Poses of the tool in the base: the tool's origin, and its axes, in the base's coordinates. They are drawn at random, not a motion.
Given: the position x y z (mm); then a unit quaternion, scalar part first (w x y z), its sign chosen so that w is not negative.
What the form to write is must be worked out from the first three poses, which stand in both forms.
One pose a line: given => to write
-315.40, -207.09, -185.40, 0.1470, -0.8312, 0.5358, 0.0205 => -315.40, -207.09, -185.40, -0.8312, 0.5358, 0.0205, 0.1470
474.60, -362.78, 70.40, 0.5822, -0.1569, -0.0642, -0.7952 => 474.60, -362.78, 70.40, -0.1569, -0.0642, -0.7952, 0.5822
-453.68, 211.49, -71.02, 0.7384, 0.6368, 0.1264, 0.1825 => -453.68, 211.49, -71.02, 0.6368, 0.1264, 0.1825, 0.7384
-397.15, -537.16, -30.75, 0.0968, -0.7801, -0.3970, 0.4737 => -397.15, -537.16, -30.75, -0.7801, -0.3970, 0.4737, 0.0968
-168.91, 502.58, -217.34, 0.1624, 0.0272, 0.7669, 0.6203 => -168.91, 502.58, -217.34, 0.0272, 0.7669, 0.6203, 0.1624
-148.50, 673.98, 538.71, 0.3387, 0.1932, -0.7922, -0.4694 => -148.50, 673.98, 538.71, 0.1932, -0.7922, -0.4694, 0.3387
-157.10, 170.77, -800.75, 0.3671, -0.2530, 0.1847, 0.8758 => -157.10, 170.77, -800.75, -0.2530, 0.1847, 0.8758, 0.3671
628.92, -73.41, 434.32, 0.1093, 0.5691, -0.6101, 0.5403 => 628.92, -73.41, 434.32, 0.5691, -0.6101, 0.5403, 0.1093
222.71, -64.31, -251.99, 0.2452, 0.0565, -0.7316, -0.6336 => 222.71, -64.31, -251.99, 0.0565, -0.7316, -0.6336, 0.2452
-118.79, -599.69, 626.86, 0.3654, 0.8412, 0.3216, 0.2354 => -118.79, -599.69, 626.86, 0.8412, 0.3216, 0.2354, 0.3654
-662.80, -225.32, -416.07, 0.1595, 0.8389, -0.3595, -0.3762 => -662.80, -225.32, -416.07, 0.8389, -0.3595, -0.3762, 0.1595
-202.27, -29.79, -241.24, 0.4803, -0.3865, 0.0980, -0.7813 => -202.27, -29.79, -241.24, -0.3865, 0.0980, -0.7813, 0.4803
